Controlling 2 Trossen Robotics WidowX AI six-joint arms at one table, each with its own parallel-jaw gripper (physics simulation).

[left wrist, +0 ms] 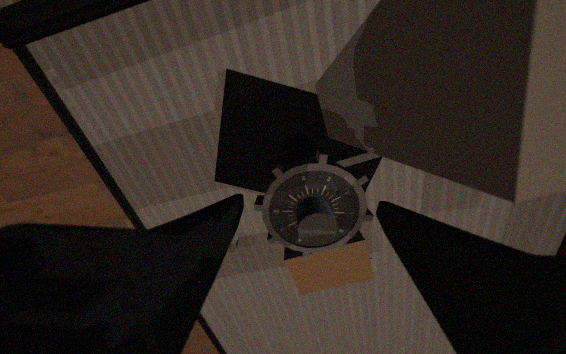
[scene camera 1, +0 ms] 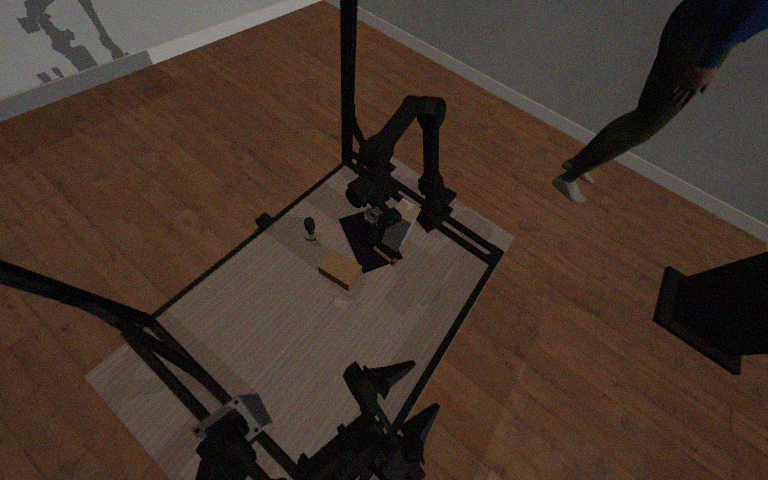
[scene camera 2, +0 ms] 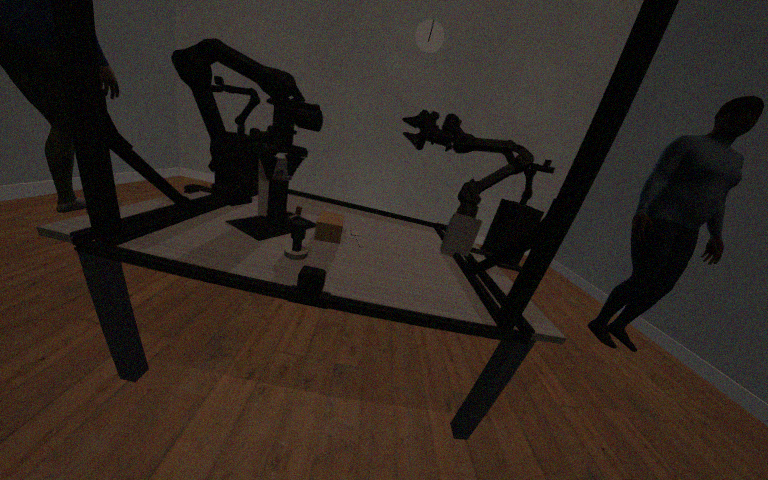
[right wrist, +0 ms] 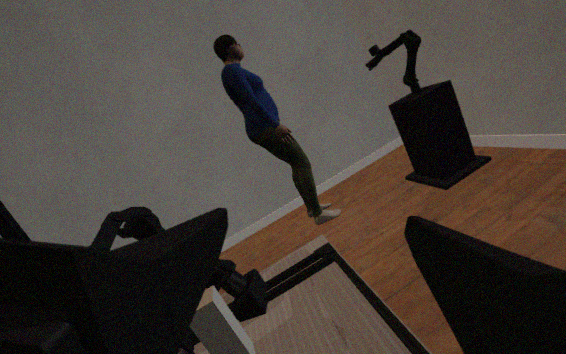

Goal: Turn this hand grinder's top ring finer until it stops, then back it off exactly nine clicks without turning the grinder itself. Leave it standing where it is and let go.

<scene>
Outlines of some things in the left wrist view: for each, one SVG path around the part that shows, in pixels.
The left gripper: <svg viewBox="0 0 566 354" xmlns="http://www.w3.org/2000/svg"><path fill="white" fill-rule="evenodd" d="M379 202L376 215L386 237L432 314L437 319L438 324L456 354L566 354L566 256L530 254L450 226L387 201ZM243 194L232 195L196 212L145 231L129 228L21 223L0 228L0 354L181 354L238 228L244 208Z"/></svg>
A hand grinder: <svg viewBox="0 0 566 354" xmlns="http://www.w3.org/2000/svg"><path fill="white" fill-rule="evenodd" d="M292 134L281 143L277 161L271 171L273 177L266 188L265 195L257 195L254 203L254 211L262 211L263 221L268 230L267 241L270 244L278 241L285 247L302 252L302 258L309 258L309 253L320 253L337 247L344 251L349 248L346 242L359 231L363 222L373 220L374 215L367 208L366 194L361 186L369 180L357 168L349 173L343 166L334 162L308 135L302 133Z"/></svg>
A tan wooden block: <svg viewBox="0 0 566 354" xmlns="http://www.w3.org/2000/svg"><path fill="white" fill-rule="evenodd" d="M360 231L346 242L349 247L348 249L343 251L340 247L320 253L309 253L309 258L302 258L302 252L284 246L284 261L301 295L375 279L366 241Z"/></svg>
A pale upright box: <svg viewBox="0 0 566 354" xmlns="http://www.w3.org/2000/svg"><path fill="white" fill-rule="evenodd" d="M315 84L329 138L513 203L566 191L566 0L380 0Z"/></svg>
A dark base plate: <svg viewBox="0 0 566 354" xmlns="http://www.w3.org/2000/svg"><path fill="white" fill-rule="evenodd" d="M382 156L344 167L349 173L357 168L366 175L369 181L361 185L364 192L366 192ZM226 68L214 181L265 193L273 177L271 171L277 161L281 143L285 138L296 133L306 134L311 137L335 161L368 152L328 137L317 94Z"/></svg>
</scene>
